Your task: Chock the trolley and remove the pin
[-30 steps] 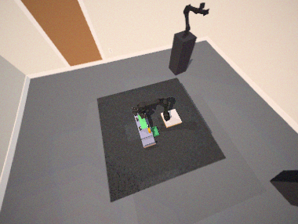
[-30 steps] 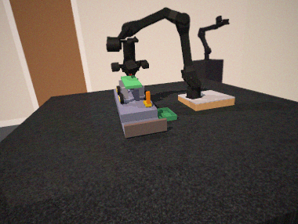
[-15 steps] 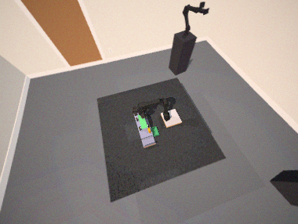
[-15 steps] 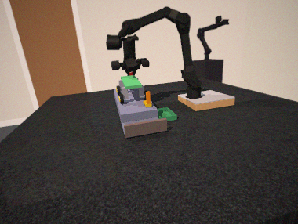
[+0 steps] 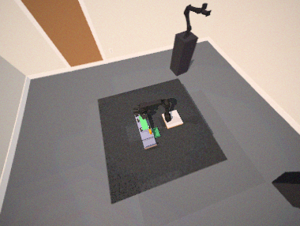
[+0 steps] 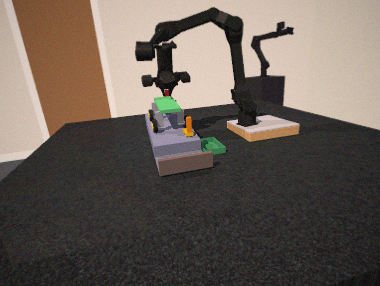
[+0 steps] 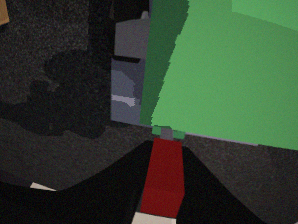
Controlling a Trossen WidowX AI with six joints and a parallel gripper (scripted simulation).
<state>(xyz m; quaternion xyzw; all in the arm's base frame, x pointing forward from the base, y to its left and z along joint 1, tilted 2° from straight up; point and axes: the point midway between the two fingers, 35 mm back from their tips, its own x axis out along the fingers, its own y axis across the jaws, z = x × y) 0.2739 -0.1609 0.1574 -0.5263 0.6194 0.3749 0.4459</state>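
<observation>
The yellow chock is 230 mm to the left of my gripper tip, 70 mm below it and 10 mm ahead of it. Also, from my gripper tip: grey ramp (110 mm to the left, 100 mm below, 40 mm ahead); then trolley (110 mm to the left, 40 mm below, 40 mm ahead); then red-headed stop pin (right at my gripper tip).
</observation>
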